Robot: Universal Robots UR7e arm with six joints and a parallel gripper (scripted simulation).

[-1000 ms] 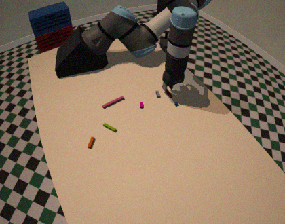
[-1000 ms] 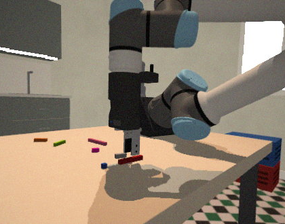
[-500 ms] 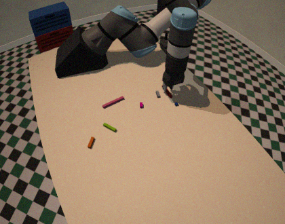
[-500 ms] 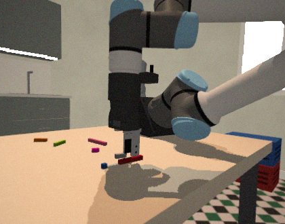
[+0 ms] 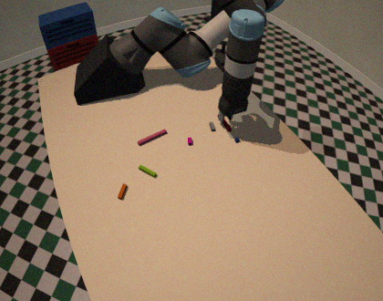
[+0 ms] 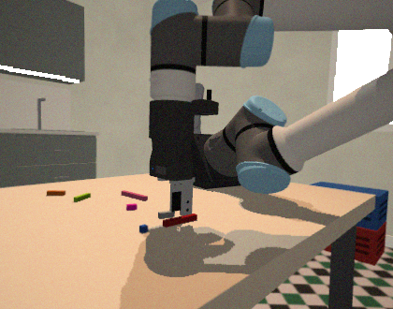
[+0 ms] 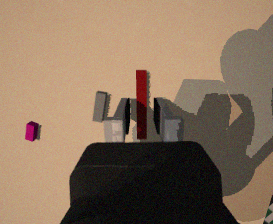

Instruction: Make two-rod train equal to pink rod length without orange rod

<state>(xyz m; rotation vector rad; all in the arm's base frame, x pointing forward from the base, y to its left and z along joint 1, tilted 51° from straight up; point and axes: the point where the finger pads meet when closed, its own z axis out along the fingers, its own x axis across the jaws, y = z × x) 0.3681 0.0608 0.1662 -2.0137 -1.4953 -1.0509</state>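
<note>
The red rod lies 30 mm below my hand. Also, from my hand: magenta rod (130 mm to the right, 30 mm below, 10 mm ahead); grey rod (40 mm to the right, 30 mm below, 10 mm behind); blue rod (70 mm ahead, 30 mm below, 10 mm to the right).
</note>
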